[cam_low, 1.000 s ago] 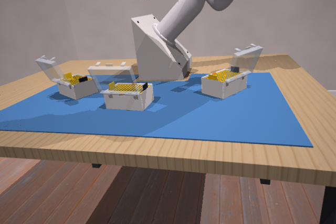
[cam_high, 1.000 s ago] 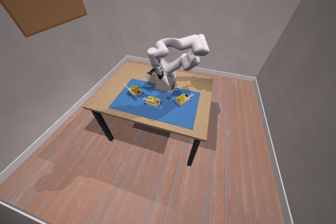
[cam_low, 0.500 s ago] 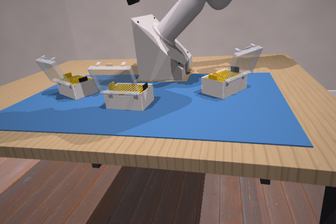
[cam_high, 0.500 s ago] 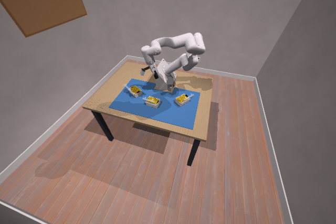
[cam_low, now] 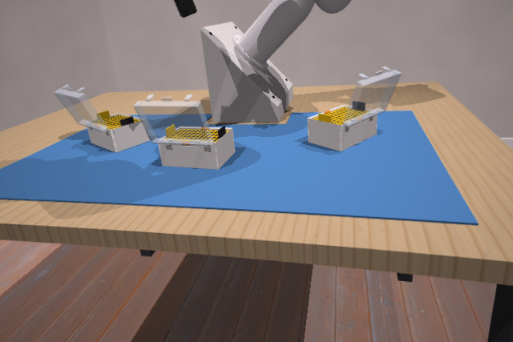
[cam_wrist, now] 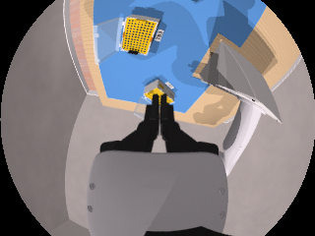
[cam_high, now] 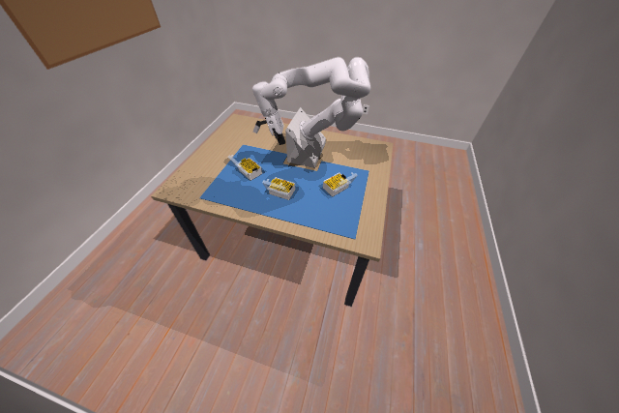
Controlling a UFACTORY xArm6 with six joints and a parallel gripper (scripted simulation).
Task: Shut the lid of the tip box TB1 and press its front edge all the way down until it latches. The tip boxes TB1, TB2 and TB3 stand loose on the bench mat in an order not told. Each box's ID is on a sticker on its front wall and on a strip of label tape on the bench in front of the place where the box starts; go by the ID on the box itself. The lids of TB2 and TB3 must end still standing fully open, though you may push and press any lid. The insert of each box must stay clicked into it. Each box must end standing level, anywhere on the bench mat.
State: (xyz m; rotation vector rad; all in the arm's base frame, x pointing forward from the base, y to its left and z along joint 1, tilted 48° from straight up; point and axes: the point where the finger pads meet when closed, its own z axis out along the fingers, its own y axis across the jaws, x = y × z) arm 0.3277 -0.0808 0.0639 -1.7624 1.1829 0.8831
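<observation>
Right now the TB1 label tape strip is 40 mm behind my hand, 200 mm to the right of it and 290 mm below it.
</observation>
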